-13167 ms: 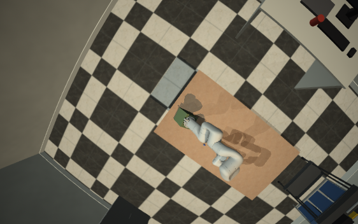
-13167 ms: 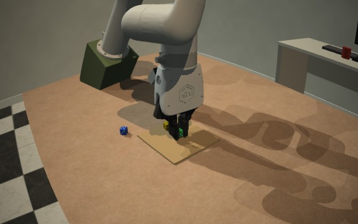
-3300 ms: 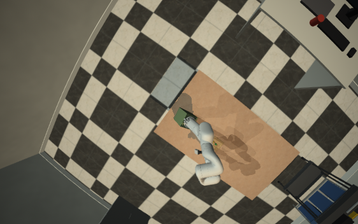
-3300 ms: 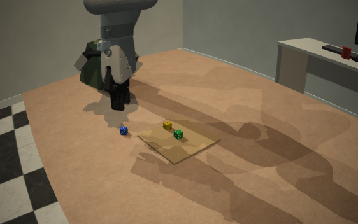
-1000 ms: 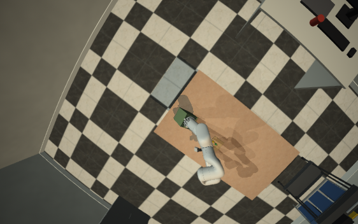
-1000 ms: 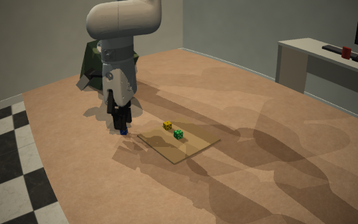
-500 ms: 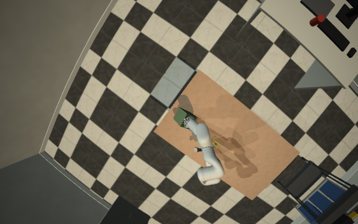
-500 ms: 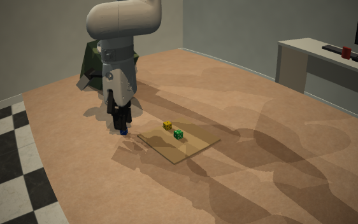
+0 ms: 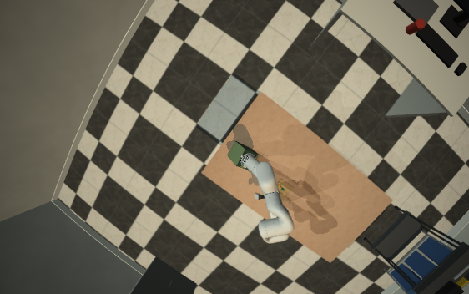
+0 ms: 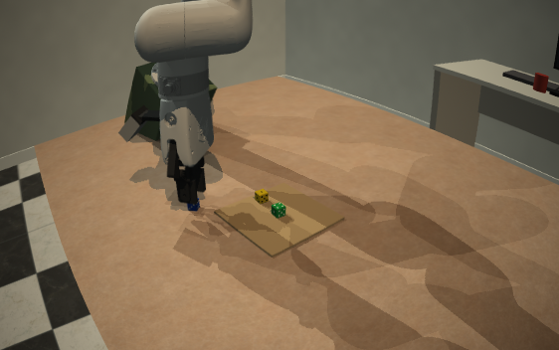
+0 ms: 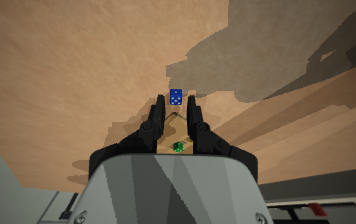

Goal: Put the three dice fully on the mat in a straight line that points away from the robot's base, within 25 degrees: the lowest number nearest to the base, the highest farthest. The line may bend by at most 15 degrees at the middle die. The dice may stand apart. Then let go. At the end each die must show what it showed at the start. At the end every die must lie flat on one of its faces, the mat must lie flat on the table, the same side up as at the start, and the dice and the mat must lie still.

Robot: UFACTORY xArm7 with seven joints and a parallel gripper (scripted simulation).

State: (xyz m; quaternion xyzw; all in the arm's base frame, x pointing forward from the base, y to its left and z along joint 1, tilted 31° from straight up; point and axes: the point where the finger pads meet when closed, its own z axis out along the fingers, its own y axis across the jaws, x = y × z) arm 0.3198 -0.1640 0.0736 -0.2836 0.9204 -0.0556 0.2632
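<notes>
Now: the blue die 3 cm below my hand. Round my hand: tan mat 11 cm ahead, 8 cm to the left, 4 cm below; green die 11 cm ahead, 8 cm to the left, 3 cm below; yellow die 9 cm to the left, 6 cm ahead, 3 cm below.
</notes>
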